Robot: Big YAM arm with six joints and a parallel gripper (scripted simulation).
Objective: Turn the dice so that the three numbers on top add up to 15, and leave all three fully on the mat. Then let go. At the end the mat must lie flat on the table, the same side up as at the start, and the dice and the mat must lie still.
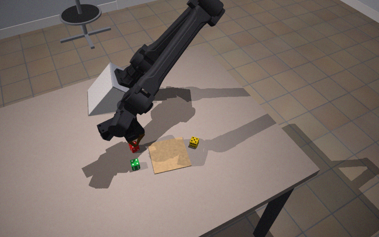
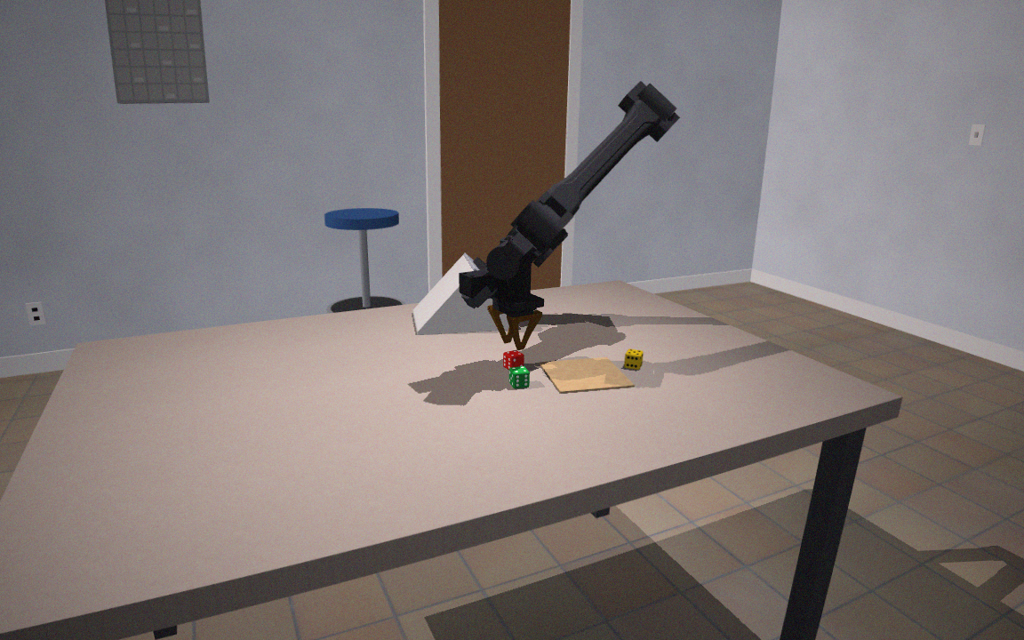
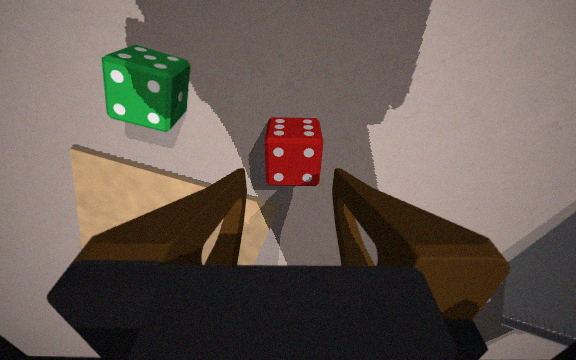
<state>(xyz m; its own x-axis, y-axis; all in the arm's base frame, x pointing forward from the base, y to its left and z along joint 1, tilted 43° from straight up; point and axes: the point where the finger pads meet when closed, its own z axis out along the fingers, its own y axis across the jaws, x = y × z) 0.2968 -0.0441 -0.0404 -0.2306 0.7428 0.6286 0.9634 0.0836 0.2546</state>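
Now: the red die 40 mm below my hand. Round my hand: yellow die: 60 mm ahead, 230 mm to the left, 40 mm below; then tan mat: 70 mm ahead, 120 mm to the left, 50 mm below; then green die: 80 mm ahead, 20 mm to the right, 40 mm below.
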